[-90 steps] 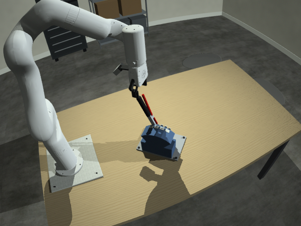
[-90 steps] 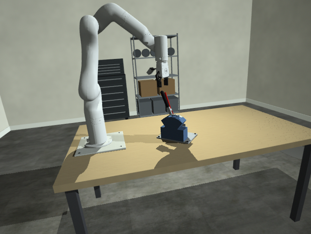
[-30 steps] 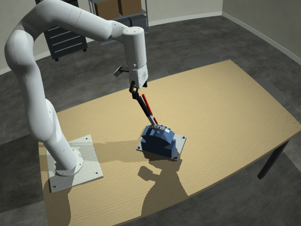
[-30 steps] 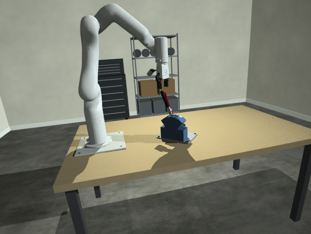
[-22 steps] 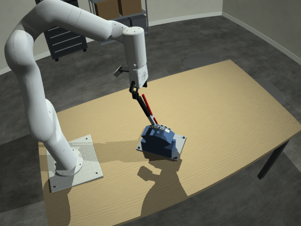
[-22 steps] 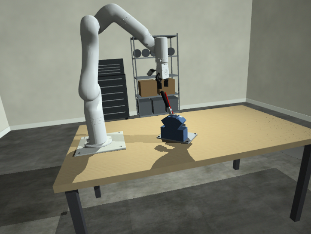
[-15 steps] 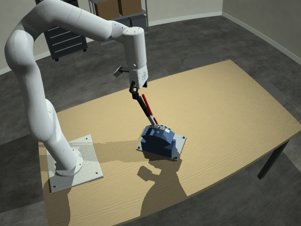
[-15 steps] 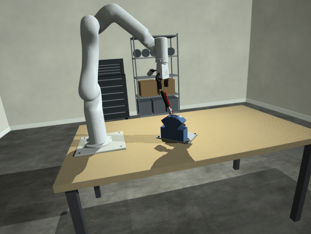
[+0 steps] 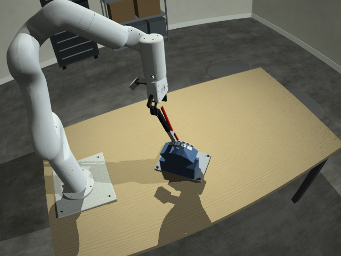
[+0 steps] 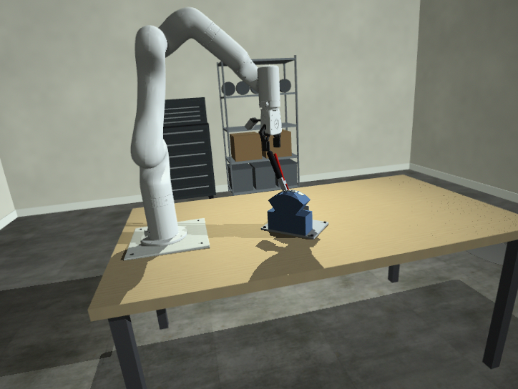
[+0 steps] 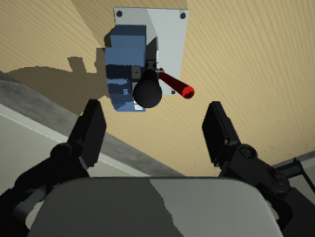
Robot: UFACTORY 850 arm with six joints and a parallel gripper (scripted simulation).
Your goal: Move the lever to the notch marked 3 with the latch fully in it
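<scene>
The red bar lies 4 cm ahead of my hand, 3 cm to the right of it and 15 cm below it.
</scene>
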